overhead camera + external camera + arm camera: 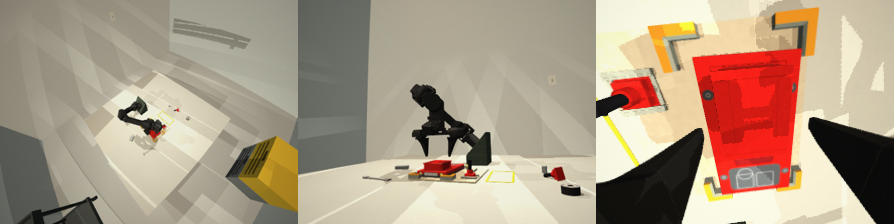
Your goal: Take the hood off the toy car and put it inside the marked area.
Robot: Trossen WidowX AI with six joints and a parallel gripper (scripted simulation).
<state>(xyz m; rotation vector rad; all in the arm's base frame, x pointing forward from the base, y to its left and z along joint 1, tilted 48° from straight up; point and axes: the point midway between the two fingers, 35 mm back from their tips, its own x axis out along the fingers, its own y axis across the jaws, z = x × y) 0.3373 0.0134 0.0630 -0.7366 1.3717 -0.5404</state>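
Right now the red hood is 30 mm below my gripper tip. Round my gripper tip: black wheel 410 mm to the left, 100 mm ahead, 60 mm below; then black post 130 mm to the left, 30 mm below, 10 mm ahead; then grey bar 170 mm to the right, 130 mm ahead, 60 mm below.
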